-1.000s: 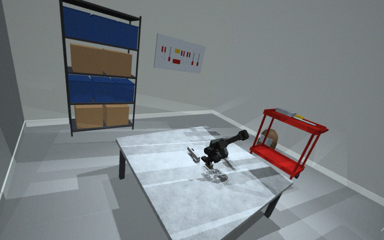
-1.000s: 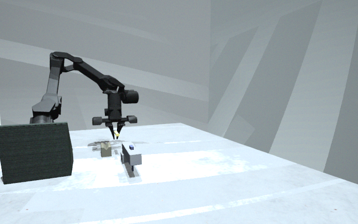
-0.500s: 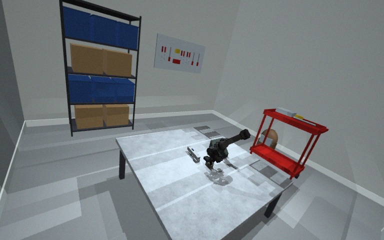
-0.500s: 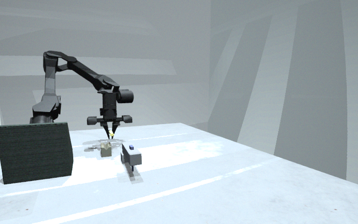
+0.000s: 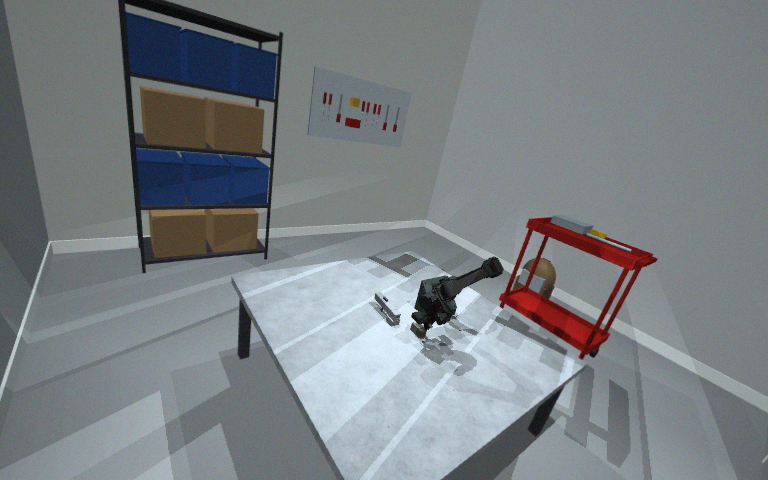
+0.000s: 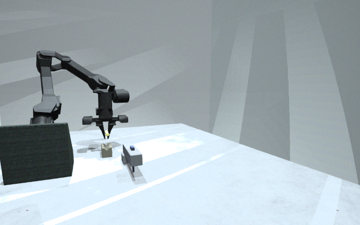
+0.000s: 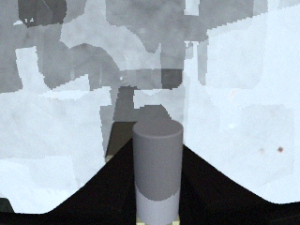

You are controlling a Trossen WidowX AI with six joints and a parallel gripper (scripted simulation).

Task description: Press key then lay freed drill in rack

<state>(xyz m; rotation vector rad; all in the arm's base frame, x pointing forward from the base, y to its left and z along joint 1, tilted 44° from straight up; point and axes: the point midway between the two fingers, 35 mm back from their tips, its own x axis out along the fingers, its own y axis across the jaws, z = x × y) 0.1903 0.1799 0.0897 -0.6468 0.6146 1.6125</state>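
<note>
My gripper tip is 5 cm to the left of the rack and 4 cm above it. Round my gripper tip: grey holder block (9 cm ahead, 21 cm to the right, 1 cm below).
</note>
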